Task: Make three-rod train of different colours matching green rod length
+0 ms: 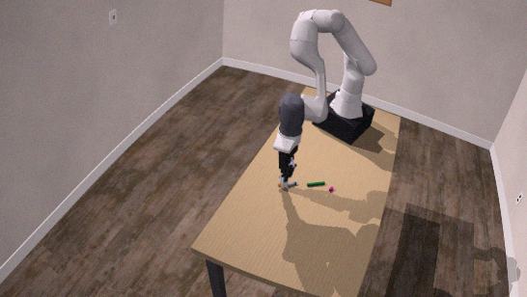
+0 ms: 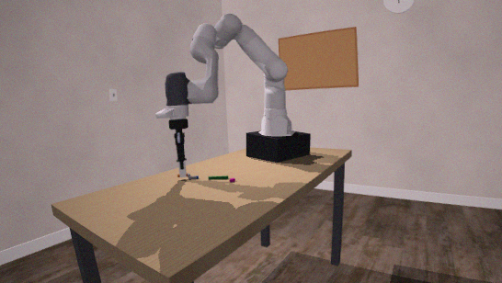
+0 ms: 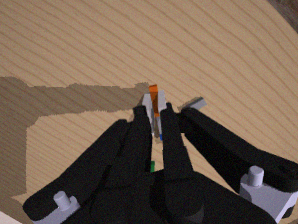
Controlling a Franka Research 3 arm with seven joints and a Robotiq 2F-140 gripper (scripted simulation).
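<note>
My gripper is now 3 cm above the orange rod. Round my hand: magenta rod (6 cm behind, 20 cm to the left, 4 cm below); then green rod (7 cm behind, 13 cm to the left, 4 cm below); then blue rod (4 cm behind, 4 cm to the left, 4 cm below).
</note>
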